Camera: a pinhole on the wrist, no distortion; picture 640 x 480 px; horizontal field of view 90.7 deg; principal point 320.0 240.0 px. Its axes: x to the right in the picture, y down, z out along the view. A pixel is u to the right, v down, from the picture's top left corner.
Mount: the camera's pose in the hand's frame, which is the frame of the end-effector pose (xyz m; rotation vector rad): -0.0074 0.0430 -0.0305 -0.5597 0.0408 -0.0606
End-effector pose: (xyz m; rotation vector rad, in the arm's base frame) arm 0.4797 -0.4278 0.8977 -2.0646 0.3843 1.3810
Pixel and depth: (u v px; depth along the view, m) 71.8 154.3 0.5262
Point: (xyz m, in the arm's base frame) -0.1731 -0.3242 1.0503
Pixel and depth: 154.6 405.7 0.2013
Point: 0.2421 -0.5710 0.8811
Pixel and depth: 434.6 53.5 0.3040
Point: 0.2684 -0.2485 0.6982
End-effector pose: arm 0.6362 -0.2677 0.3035 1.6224 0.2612 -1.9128
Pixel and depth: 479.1 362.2 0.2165
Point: 0.6655 -0.5353 0.2682
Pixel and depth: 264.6 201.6 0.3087
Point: 0.5314 -0.5248 0.4462
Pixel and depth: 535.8 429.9 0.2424
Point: 0.7067 -0.5978 0.2224
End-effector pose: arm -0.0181 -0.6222 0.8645 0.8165 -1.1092 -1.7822
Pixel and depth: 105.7 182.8 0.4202
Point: -0.1499 -0.2963 1.2351
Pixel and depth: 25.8 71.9 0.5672
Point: -0.2916 0.0362 1.2652
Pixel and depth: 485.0 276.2 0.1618
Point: -0.0899 -0.6996 1.0211
